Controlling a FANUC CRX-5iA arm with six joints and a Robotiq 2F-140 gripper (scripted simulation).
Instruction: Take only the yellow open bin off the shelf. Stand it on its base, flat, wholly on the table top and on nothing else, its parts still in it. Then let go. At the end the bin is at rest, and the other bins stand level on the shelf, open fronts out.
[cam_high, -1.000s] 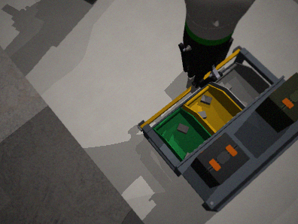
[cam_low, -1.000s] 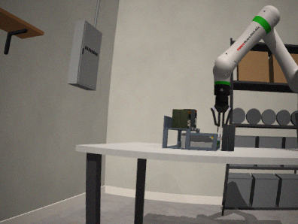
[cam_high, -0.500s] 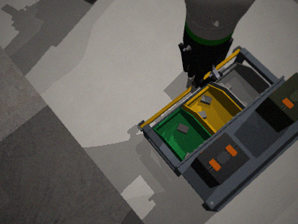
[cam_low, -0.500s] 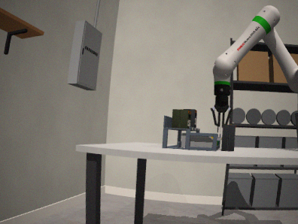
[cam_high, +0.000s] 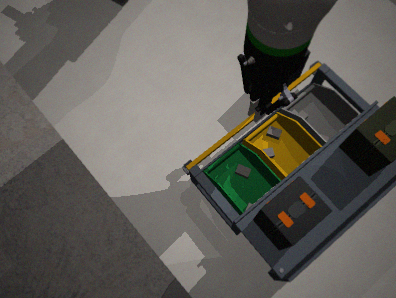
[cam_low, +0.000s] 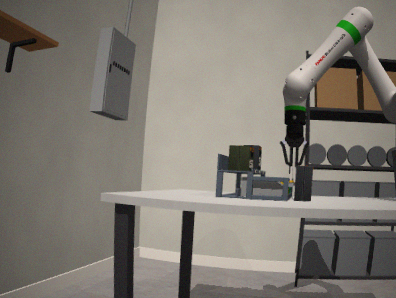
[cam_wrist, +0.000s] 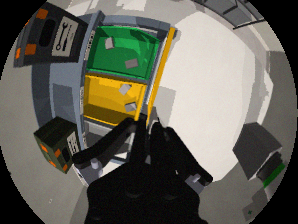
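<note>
My gripper is now 100 mm short of the yellow open bin, 60 mm above it and 20 mm to the left of it. Round my hand: long yellow rod (30 mm below); green bin (130 mm to the right, 80 mm ahead, 60 mm below); grey bin (120 mm ahead, 90 mm to the left, 60 mm below).
</note>
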